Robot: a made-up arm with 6 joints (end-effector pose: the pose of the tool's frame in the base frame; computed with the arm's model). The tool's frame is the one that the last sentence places. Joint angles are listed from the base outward.
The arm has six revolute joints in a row. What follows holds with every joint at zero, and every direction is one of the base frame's.
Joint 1 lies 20 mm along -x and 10 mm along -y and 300 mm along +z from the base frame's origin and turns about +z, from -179.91 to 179.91 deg.
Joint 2 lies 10 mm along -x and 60 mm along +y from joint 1 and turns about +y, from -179.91 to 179.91 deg.
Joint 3 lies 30 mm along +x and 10 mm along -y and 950 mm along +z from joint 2 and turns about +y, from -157.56 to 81.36 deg.
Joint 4 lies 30 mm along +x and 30 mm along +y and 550 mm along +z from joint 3 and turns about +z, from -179.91 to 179.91 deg.
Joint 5 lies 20 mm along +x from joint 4 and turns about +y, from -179.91 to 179.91 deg.
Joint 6 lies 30 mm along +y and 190 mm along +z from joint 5 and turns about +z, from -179.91 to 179.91 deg.
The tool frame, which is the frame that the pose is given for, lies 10 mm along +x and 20 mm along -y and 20 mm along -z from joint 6; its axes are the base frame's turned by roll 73.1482, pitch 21.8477 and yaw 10.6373 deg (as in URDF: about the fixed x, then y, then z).
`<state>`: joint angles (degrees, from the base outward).
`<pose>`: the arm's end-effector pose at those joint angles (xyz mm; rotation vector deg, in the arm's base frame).
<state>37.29 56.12 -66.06 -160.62 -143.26 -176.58</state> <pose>612.2 543.8 1225.5 -29.81 119.01 -63.32</pose>
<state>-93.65 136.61 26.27 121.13 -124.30 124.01</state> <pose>-118.8 -711.6 -869.4 64.28 -81.99 -21.42</pose>
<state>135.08 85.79 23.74 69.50 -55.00 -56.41</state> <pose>-1093.1 1108.0 149.0 -23.90 108.10 1.14</pose>
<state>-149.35 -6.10 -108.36 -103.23 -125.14 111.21</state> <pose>549.4 102.4 1150.7 72.48 25.00 117.98</pose>
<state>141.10 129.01 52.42 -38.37 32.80 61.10</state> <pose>-455.1 313.4 -998.1 -76.00 33.66 -92.09</pose>
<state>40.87 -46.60 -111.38 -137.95 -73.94 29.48</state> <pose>-913.9 -572.5 458.7 -136.57 83.00 41.97</pose>
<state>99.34 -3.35 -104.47 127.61 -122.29 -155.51</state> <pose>94.7 -476.2 1175.9 26.50 145.73 96.81</pose>
